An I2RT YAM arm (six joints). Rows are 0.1 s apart.
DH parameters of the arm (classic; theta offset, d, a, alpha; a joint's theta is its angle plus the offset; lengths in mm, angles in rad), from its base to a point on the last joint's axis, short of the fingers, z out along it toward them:
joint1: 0 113.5 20 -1.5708
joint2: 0 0 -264 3.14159
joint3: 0.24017 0 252.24 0
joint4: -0.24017 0 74 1.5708
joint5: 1.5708 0 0 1.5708
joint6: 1.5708 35.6 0 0
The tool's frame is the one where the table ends.
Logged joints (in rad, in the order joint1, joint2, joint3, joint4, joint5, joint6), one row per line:
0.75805 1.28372 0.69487 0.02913 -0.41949 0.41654
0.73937 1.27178 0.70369 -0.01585 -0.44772 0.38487
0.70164 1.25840 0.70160 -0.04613 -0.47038 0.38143
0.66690 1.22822 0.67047 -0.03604 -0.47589 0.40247
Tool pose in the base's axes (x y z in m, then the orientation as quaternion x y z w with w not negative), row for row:
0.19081 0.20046 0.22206 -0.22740 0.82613 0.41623 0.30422
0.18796 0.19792 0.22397 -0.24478 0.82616 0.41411 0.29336
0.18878 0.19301 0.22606 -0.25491 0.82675 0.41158 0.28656
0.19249 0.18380 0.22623 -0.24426 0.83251 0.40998 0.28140
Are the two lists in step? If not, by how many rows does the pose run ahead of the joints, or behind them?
The pose runs 1 row behind the joints: the pose in row i belongs to the joints in row i - 1.
